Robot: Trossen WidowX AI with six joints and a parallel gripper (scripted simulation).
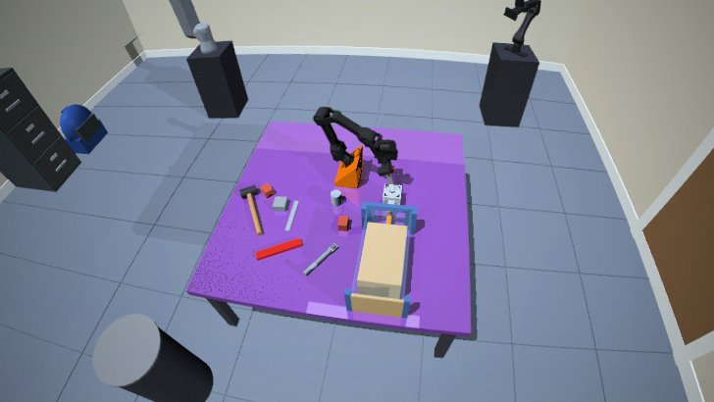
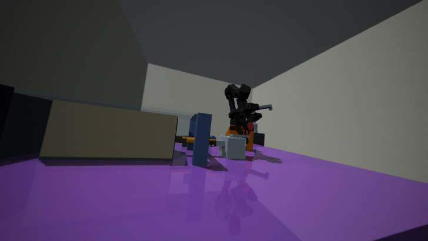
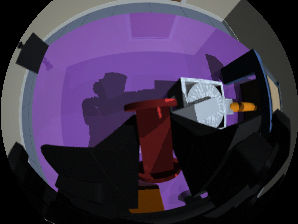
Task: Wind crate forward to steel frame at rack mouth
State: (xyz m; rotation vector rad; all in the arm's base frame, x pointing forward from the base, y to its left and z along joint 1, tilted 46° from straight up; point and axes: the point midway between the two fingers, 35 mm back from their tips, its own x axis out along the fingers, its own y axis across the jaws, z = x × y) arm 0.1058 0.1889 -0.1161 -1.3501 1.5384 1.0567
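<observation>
Right now my gripper tip is 40 mm short of the winch handle, 10 mm to the left of it and 30 mm above it. Also, from my gripper tip: grey bar 220 mm ahead, 510 mm to the right, 130 mm below; grey winch 80 mm ahead, 100 mm below; red knob 20 mm to the right.
</observation>
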